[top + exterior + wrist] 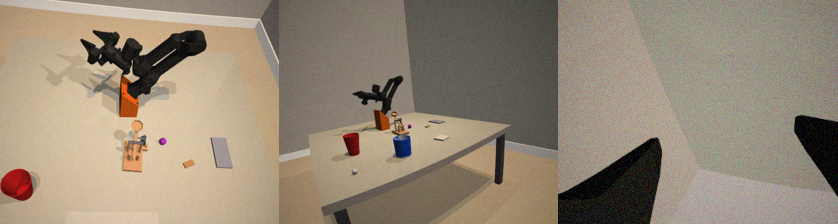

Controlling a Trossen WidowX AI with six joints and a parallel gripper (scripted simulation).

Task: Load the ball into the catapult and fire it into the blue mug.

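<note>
My gripper tip is 33 cm short of the wooden catapult, 25 cm to the right of it and 26 cm above it. From my gripper tip the other things lie so: small wooden block (38 cm ahead, 48 cm to the left, 33 cm below); then red cup (54 cm ahead, 18 cm to the right, 30 cm below); then purple ball (28 cm ahead, 37 cm to the left, 32 cm below).
</note>
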